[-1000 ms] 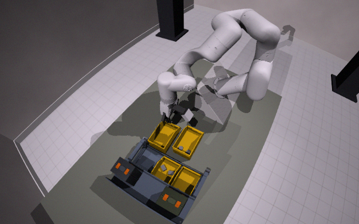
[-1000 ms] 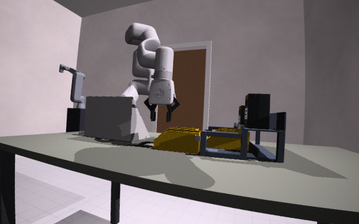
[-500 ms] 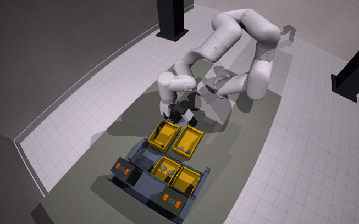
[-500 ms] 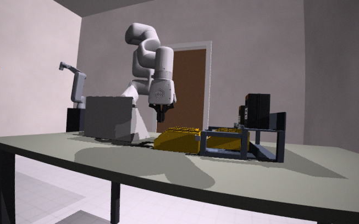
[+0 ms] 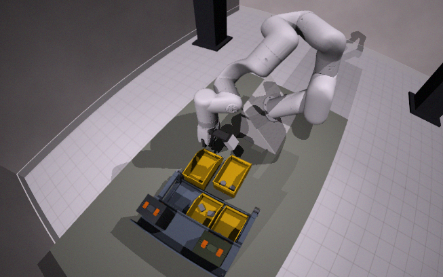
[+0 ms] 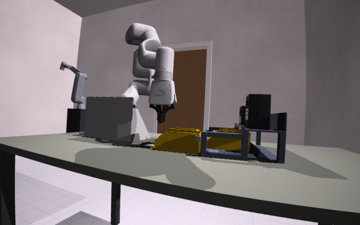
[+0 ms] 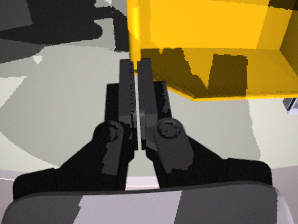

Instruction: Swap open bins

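My hand is 17 cm short of the shelf's front bar, 12 cm to the right of it and 11 cm above it. Round my hand: black box (36 cm ahead, 1 cm to the left, 4 cm above).
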